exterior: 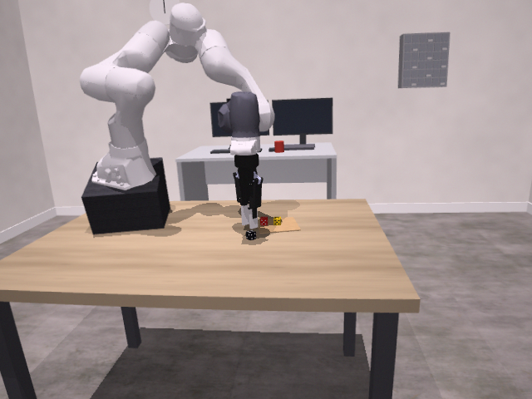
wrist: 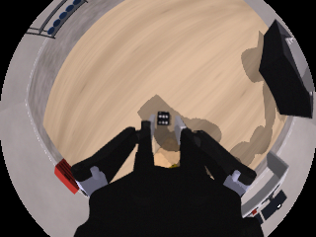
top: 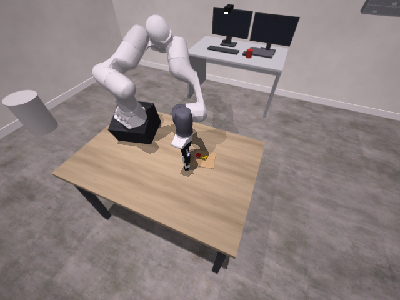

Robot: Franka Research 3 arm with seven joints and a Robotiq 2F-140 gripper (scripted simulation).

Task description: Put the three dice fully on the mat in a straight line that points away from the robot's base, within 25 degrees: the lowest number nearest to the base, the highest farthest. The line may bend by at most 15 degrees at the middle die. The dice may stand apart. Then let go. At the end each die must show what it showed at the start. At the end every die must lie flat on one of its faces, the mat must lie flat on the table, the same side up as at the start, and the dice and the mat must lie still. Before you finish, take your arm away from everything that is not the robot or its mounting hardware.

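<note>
Now: the black die 60 mm below my hand. Round my hand: yellow die 70 mm ahead, 130 mm to the left, 60 mm below; red die 20 mm ahead, 130 mm to the left, 60 mm below; tan mat 70 mm ahead, 130 mm to the left, 70 mm below.
</note>
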